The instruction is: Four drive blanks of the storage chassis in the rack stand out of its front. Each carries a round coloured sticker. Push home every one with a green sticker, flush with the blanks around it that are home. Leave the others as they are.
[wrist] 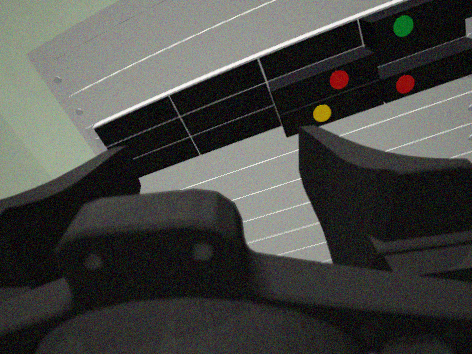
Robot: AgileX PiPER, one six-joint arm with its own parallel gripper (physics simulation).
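Note:
A dark blank with a green sticker (403,26) stands out of the chassis front at the upper right of the wrist view. A blank with a red sticker (339,80) stands out lower and to its left, its grey upper face showing. A blank with a yellow sticker (322,113) is directly below that one. Another blank with a red sticker (405,84) is below the green one, with a grey upper face. My gripper (215,157) is open, its fingers wide apart with no object between them. Its right fingertip shows just below the yellow-stickered blank; its left fingertip overlaps the chassis's lower left corner.
Dark blanks without stickers (220,97) fill the left columns, divided by thin light lines. A pale grey panel (165,65) lies above the row and more pale panels with light seams (270,172) below it. A greenish wall (30,145) shows at the left.

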